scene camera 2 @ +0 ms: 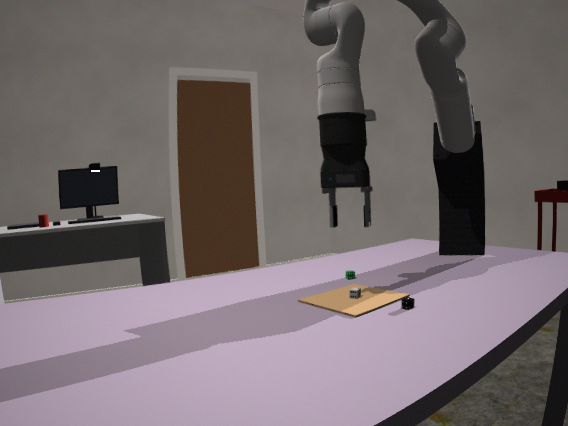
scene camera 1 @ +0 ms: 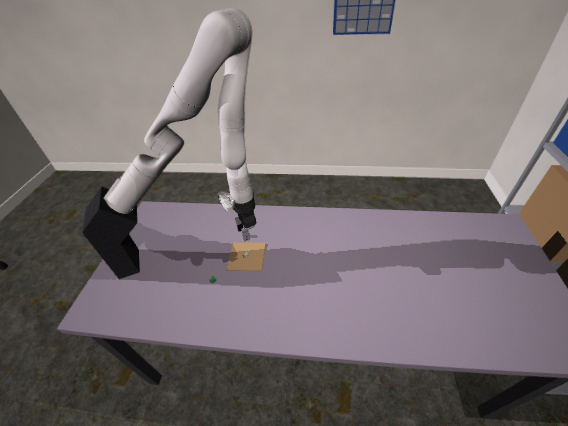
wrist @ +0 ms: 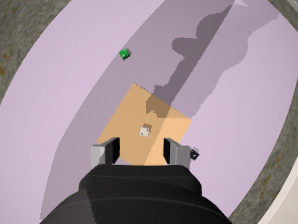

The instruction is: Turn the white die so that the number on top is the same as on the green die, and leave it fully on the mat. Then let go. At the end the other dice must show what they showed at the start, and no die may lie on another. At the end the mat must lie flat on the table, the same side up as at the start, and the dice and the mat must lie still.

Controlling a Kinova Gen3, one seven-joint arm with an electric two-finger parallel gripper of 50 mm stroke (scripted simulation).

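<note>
A tan mat (scene camera 2: pixel 371 299) (scene camera 1: pixel 237 262) (wrist: pixel 139 108) is visible, as is the gripper (scene camera 2: pixel 350 226) (wrist: pixel 141 147).
</note>
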